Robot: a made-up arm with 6 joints. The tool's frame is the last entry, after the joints.
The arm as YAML. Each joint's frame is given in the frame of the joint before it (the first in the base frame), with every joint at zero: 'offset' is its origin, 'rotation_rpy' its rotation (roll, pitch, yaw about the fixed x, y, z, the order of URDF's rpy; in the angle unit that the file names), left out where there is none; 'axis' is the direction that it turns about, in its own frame. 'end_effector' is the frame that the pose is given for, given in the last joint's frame.
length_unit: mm
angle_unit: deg
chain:
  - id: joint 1
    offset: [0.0, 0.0, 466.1]
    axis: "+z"
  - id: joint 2
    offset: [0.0, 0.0, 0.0]
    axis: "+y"
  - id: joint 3
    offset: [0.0, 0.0, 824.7]
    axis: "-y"
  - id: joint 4
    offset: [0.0, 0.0, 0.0]
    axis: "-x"
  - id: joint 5
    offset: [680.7, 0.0, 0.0]
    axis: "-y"
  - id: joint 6
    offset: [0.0, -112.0, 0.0]
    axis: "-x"
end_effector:
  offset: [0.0, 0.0, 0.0]
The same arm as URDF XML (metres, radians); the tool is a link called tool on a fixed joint. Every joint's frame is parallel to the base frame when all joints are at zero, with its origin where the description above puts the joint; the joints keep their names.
<robot name="arm">
  <joint name="tool_fixed" type="fixed">
    <parent link="link6"/>
    <child link="tool"/>
    <origin xyz="0 0 0" rpy="0 0 0"/>
  </joint>
  <joint name="joint 6" type="continuous">
    <parent link="link5"/>
    <child link="link6"/>
    <origin xyz="0 -0.112 0" rpy="0 0 0"/>
    <axis xyz="-1 0 0"/>
  </joint>
  <joint name="joint 5" type="continuous">
    <parent link="link4"/>
    <child link="link5"/>
    <origin xyz="0.6807 0 0" rpy="0 0 0"/>
    <axis xyz="0 -1 0"/>
  </joint>
  <joint name="joint 4" type="continuous">
    <parent link="link3"/>
    <child link="link4"/>
    <origin xyz="0 0 0" rpy="0 0 0"/>
    <axis xyz="-1 0 0"/>
  </joint>
  <joint name="joint 3" type="continuous">
    <parent link="link2"/>
    <child link="link3"/>
    <origin xyz="0 0 0.8247" rpy="0 0 0"/>
    <axis xyz="0 -1 0"/>
  </joint>
  <joint name="joint 2" type="continuous">
    <parent link="link1"/>
    <child link="link2"/>
    <origin xyz="0 0 0" rpy="0 0 0"/>
    <axis xyz="0 1 0"/>
  </joint>
  <joint name="joint 1" type="continuous">
    <parent link="base_link"/>
    <child link="link1"/>
    <origin xyz="0 0 0.4661" rpy="0 0 0"/>
    <axis xyz="0 0 1"/>
  </joint>
  <link name="base_link"/>
  <link name="link1"/>
  <link name="link2"/>
  <link name="link3"/>
  <link name="link4"/>
  <link name="link5"/>
  <link name="link6"/>
  <link name="tool"/>
</robot>

